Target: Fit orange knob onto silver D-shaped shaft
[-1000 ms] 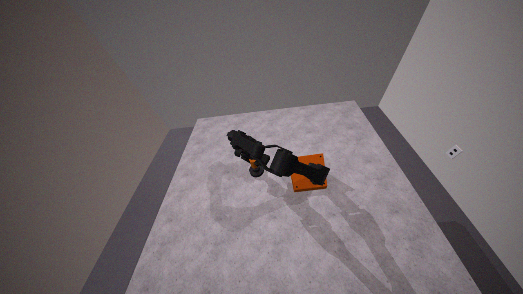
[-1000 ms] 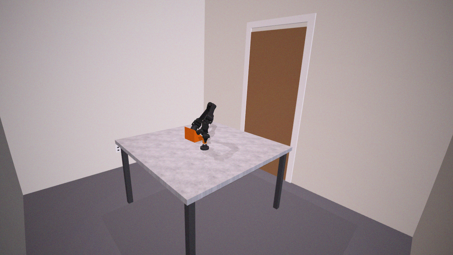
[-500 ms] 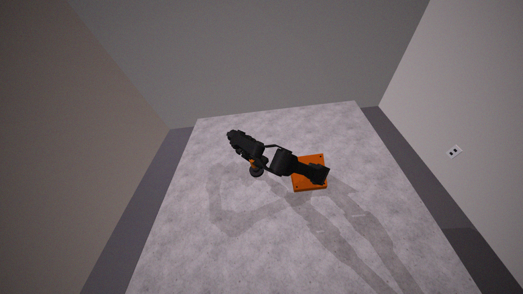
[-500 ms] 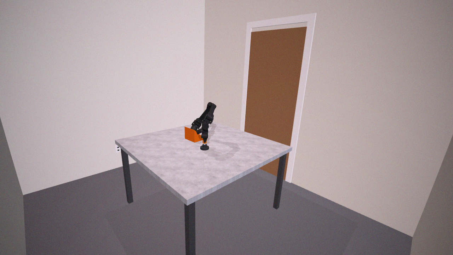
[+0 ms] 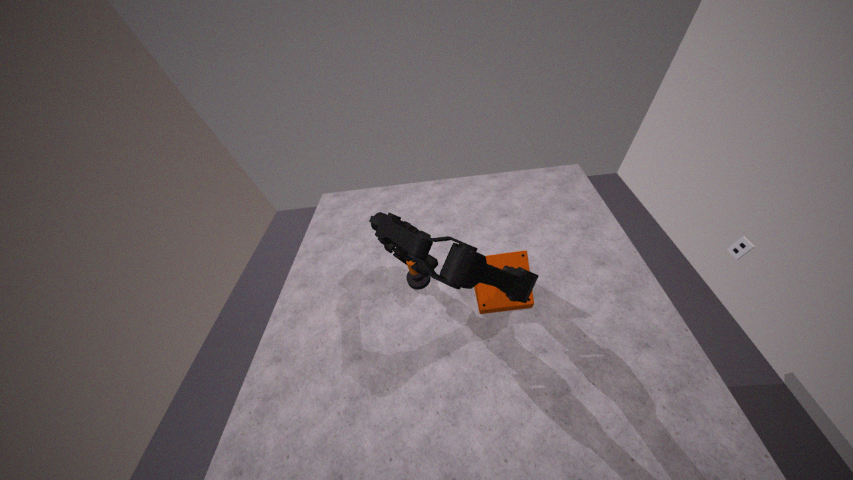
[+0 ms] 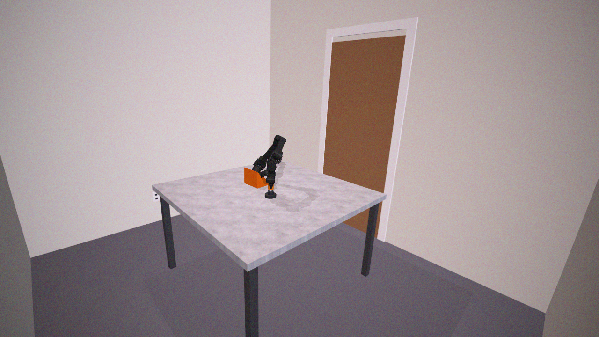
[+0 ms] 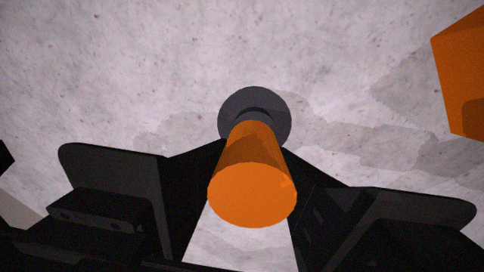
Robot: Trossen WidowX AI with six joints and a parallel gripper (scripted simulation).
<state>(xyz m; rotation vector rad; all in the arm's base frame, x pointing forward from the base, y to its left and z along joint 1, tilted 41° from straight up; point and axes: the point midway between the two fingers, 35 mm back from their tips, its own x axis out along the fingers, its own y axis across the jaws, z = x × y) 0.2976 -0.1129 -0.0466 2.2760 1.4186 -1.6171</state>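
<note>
My gripper tip is now 30 mm below the orange knob. The rest, counted from my gripper tip: round pedestal: 40 mm below.
</note>
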